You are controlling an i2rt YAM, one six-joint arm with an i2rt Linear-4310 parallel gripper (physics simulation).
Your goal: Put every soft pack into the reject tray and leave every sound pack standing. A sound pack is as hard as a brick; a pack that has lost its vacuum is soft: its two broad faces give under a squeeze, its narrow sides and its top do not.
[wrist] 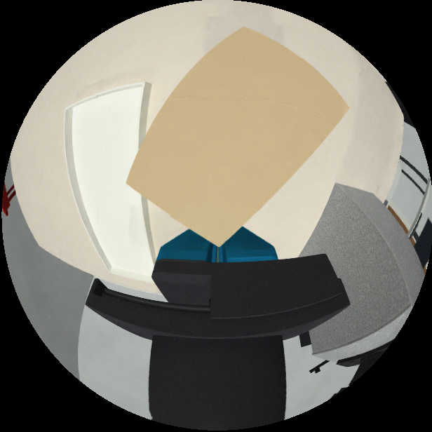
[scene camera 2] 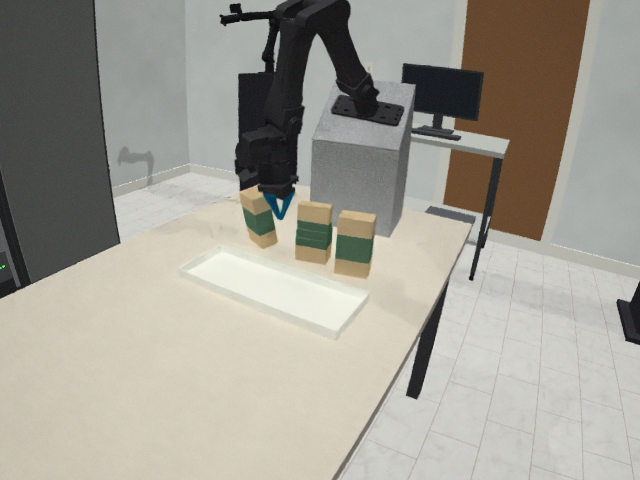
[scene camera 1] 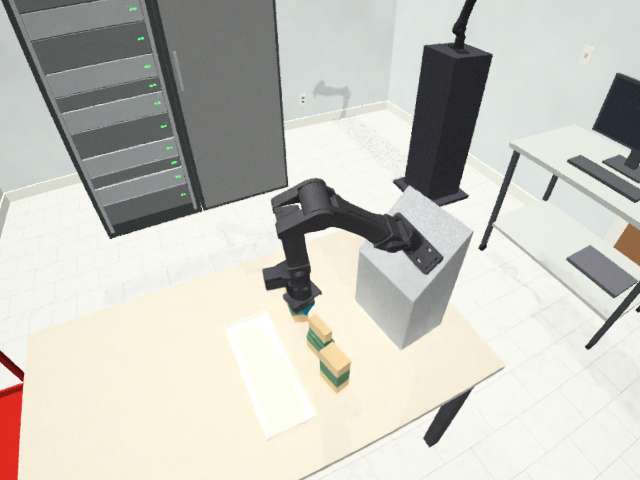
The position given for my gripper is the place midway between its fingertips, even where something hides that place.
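Through scene camera 2 I see my gripper (scene camera 2: 280,219) together with a white reject tray (scene camera 2: 317,304). The wrist view gives me the tray (wrist: 102,132) and my gripper (wrist: 217,213) too. In scene camera 1 I find my gripper (scene camera 1: 305,313), and the tray (scene camera 1: 281,403) is visible there as well.
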